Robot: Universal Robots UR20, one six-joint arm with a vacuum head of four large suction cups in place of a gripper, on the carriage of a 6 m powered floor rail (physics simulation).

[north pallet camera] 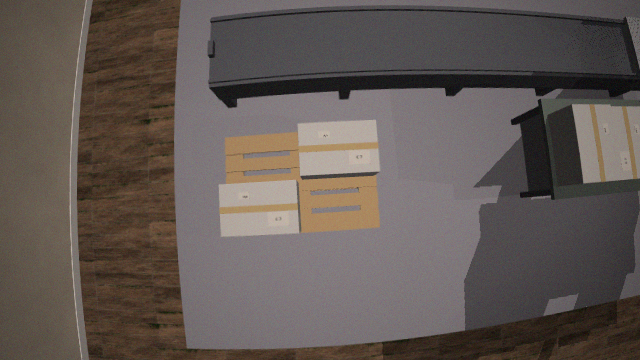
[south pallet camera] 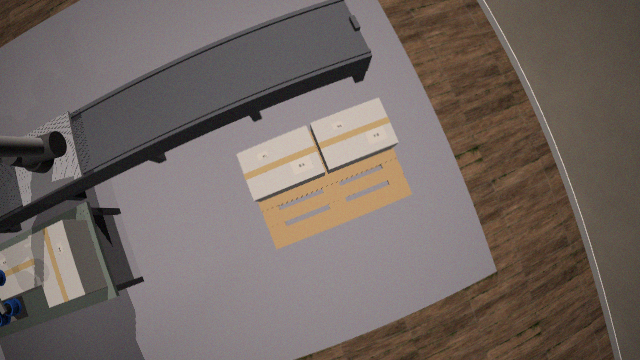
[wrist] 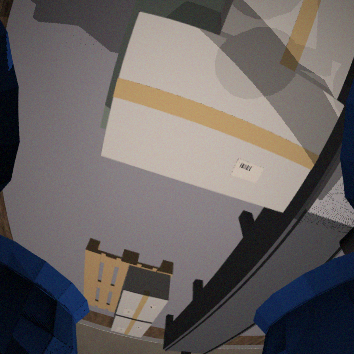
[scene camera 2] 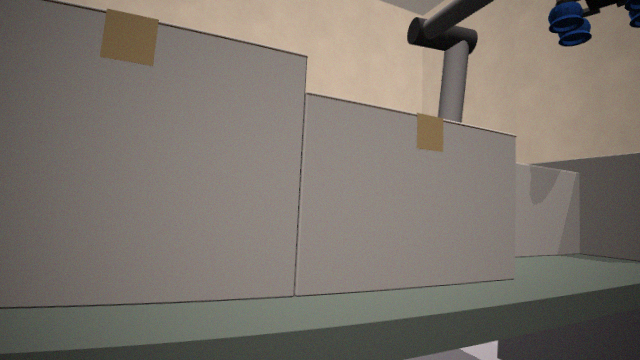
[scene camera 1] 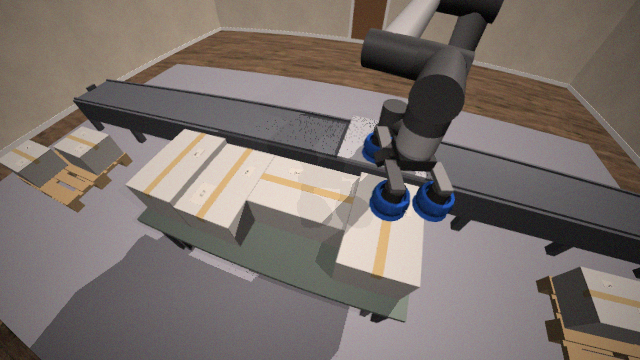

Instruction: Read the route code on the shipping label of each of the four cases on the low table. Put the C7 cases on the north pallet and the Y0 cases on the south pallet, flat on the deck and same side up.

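Frame: origin at the arm's base, x up, y right, z ahead, level; millimetres.
Where they show: hand at its tool point: [south pallet camera: 2, 297] [wrist: 174, 245] [scene camera 2: 607, 22].
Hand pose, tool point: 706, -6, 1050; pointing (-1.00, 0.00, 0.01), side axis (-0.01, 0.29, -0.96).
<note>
Each offset is from my tool point to the top centre of the thing, as dx, dy, dz. Level surfaces: height alone.
Four white cases with tan tape stand on the low green table @(dx -746) [scene camera 1: 290, 255] [scene camera 2: 200, 325]: the left-end case @(-460, +1276, -132) [scene camera 1: 172, 162] [scene camera 2: 150, 175], a second @(-505, +895, -132) [scene camera 1: 232, 175] [scene camera 2: 400, 210], a third @(-505, +420, -227) [scene camera 1: 305, 200] [wrist: 330, 35] and the right-end case @(-461, -56, -132) [scene camera 1: 370, 250] [south pallet camera: 67, 265] [wrist: 200, 145]. The second bears a large label, too small to read. The right-end case shows a small barcode label in the wrist view; no route code is readable on it. My gripper [scene camera 1: 406, 175] [wrist: 177, 200], four blue suction cups, is open, empty, above the right-end case. The north pallet [north pallet camera: 370, 205] and south pallet [south pallet camera: 350, 210] each bear two cases.
The north pallet's cases [north pallet camera: 340, 132] [north pallet camera: 260, 195] sit on opposite corners of its deck. The south pallet's cases [south pallet camera: 280, 155] [south pallet camera: 350, 115] sit side by side on the rail side. The dark floor rail [scene camera 1: 200, 110] [north pallet camera: 400, 45] [south pallet camera: 225, 85] runs behind the table.
</note>
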